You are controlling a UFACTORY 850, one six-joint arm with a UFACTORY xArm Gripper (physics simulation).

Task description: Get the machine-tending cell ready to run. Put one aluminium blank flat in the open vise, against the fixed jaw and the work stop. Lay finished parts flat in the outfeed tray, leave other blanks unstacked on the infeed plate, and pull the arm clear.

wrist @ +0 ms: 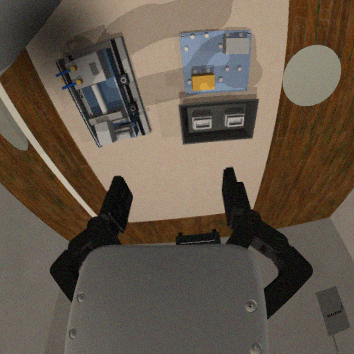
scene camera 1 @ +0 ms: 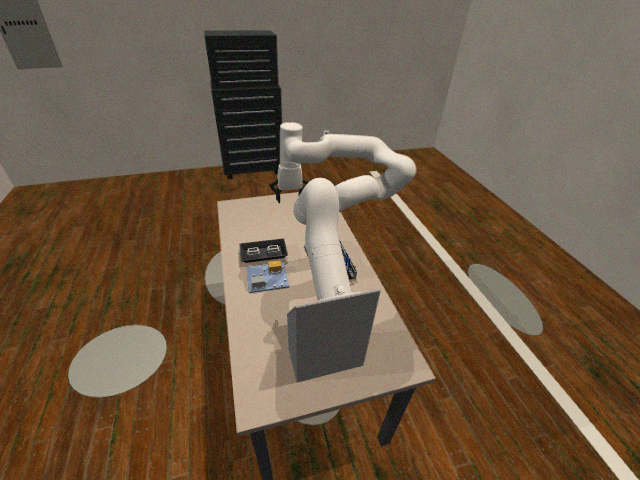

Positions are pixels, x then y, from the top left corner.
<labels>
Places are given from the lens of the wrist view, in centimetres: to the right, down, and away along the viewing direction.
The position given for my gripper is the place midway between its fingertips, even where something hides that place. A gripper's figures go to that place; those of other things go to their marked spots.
my gripper (wrist: 173,182): 0, 1, 14
black outfeed tray (wrist: 218,132): 14, -14, 55
blue vise bed (wrist: 107,88): -19, -23, 40
The marked spots on the black outfeed tray and the blue vise bed are 37 cm apart.
</labels>
